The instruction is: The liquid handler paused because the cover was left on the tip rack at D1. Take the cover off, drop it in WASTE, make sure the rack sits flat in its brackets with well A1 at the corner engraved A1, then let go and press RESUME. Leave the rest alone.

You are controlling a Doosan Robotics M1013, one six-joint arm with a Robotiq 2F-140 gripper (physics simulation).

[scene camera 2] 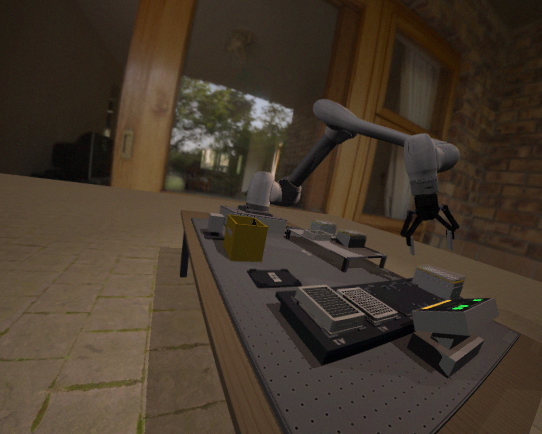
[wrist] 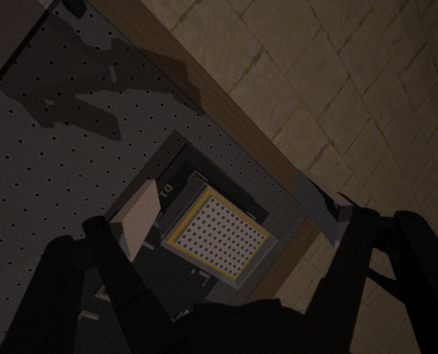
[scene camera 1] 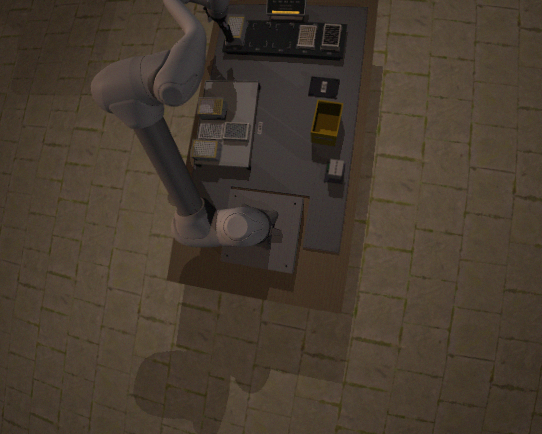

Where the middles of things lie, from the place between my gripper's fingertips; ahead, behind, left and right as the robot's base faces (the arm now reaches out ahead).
Labels:
Now: the black plate (scene camera 2: 262,278) 56 cm to the right of my hand, 16 cm below it and 13 cm behind it. The rest, counted from my hand: yellow waste bin (scene camera 2: 245,237) (61 cm to the right, 35 cm behind, 9 cm below).

